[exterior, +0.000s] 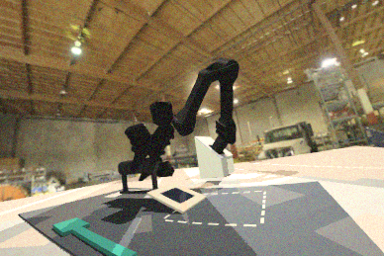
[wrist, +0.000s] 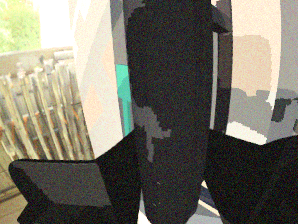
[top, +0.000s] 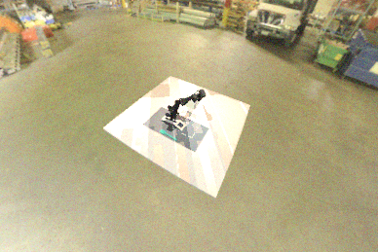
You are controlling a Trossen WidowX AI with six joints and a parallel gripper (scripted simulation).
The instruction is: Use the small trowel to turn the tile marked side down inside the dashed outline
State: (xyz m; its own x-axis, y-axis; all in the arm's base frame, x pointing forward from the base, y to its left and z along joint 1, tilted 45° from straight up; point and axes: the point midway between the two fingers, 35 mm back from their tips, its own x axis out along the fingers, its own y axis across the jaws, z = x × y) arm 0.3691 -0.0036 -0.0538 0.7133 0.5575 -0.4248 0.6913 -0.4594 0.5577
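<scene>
Right now my gripper tip is 30 mm past the tile, 100 mm to the right of it and 50 mm above it. Also, from my gripper tip: teal T-shaped piece 140 mm ahead, 50 mm to the left, 60 mm below; dark mat 70 mm to the left, 90 mm below.
</scene>
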